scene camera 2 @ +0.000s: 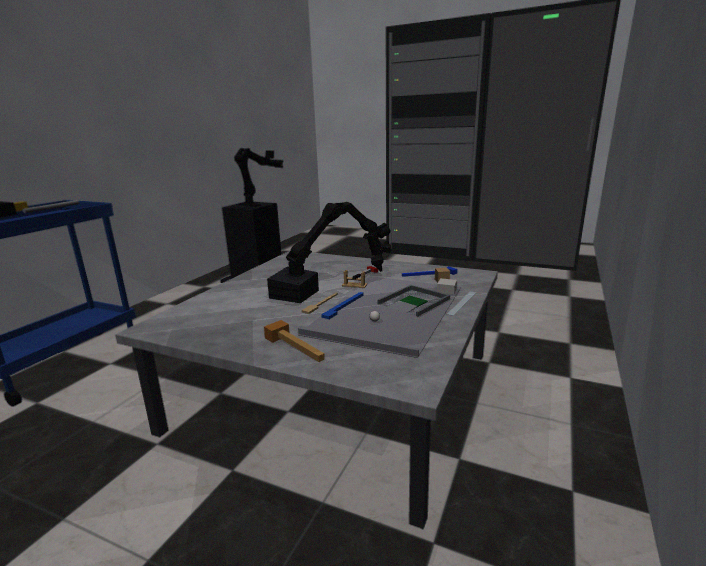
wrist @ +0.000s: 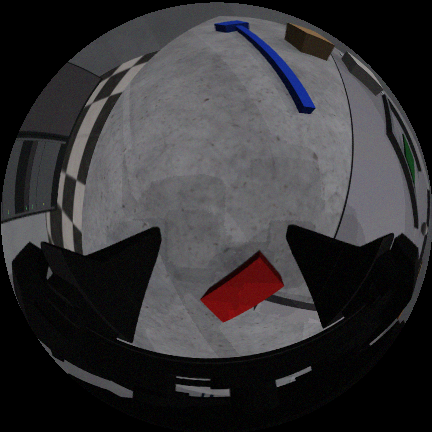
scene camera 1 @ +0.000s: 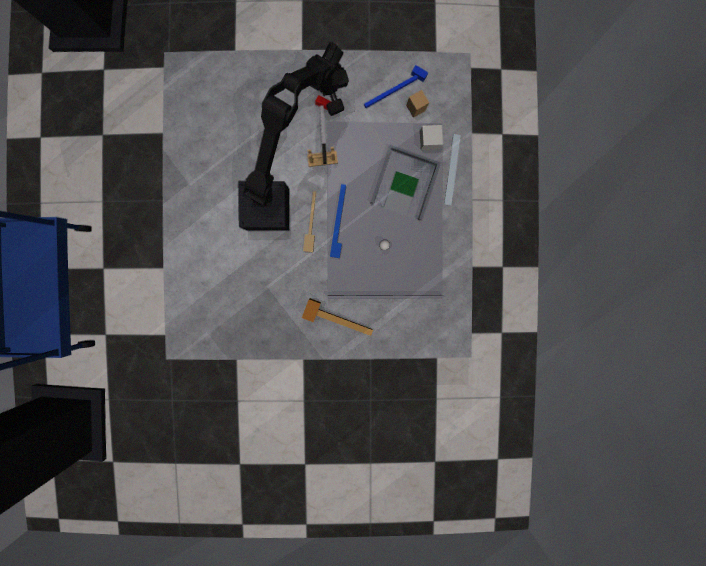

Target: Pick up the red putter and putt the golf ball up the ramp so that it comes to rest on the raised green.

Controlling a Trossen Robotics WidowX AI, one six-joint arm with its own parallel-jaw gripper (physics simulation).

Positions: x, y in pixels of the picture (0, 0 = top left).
Scene:
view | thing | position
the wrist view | my gripper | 225, 232
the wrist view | blue putter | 301, 99
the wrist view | tan block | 302, 44
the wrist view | grey putting mat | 377, 202
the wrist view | raised green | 390, 134

